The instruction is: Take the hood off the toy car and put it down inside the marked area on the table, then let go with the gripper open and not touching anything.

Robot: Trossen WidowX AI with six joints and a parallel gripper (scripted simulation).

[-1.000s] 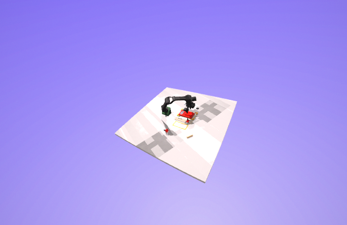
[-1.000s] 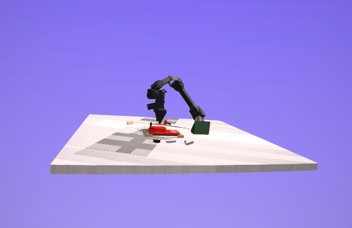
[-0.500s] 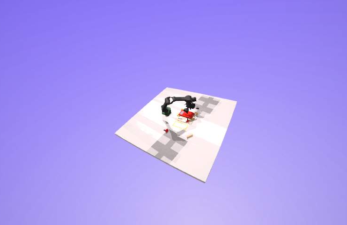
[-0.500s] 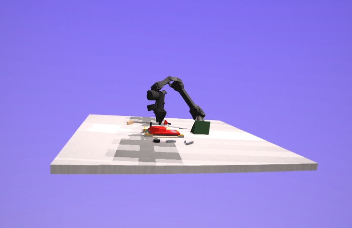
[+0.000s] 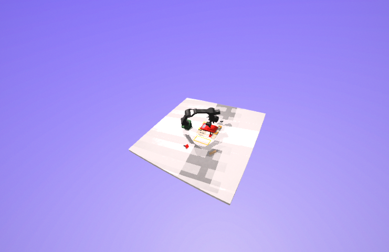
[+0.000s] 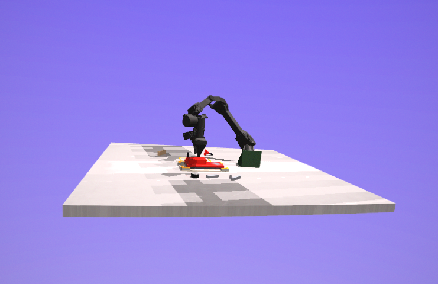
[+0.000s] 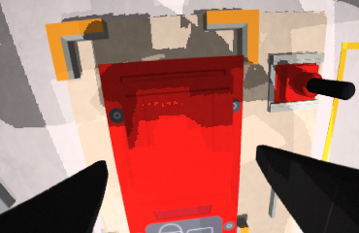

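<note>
Now: the red hood 3 cm below my gripper tip. The rest, counted from my gripper tip: tan block 21 cm ahead, 30 cm to the right, 5 cm below; tan base plate 3 cm behind, 2 cm to the right, 5 cm below; black wheel 1 cm ahead, 20 cm to the left, 6 cm below.
</note>
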